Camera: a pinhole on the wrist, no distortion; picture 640 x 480 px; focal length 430.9 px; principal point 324.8 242.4 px. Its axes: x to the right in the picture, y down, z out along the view. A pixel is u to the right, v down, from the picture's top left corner.
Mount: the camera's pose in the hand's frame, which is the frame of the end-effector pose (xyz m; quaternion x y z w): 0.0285 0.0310 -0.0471 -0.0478 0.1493 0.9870 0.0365
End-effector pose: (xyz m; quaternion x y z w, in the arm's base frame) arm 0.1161 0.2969 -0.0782 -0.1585 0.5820 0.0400 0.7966
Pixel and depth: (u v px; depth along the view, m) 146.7 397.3 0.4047
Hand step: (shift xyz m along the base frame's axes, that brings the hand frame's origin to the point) 0.4102 0.1043 -0.0317
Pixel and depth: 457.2 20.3 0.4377
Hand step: 0.1302 0.4649 0.1144
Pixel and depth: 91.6 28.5 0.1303
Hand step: 0.0579 0.1289 -0.0961
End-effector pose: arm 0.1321 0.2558 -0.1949 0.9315 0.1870 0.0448 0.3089
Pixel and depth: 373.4 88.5 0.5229
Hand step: 0.1423 -0.5115 -0.0937
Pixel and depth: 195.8 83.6 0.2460
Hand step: 0.1756 -0.1984 -0.0278
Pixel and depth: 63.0 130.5 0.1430
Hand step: 0.1489 -0.0857 -0.0120
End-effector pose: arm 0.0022 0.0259 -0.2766 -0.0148 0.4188 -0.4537 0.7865
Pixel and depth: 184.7 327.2 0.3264
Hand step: 0.2638 -0.1421 0.1004
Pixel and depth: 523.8 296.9 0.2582
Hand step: 0.1629 0.0625 0.1667
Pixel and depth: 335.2 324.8 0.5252
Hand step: 0.3791 -0.0903 0.2978
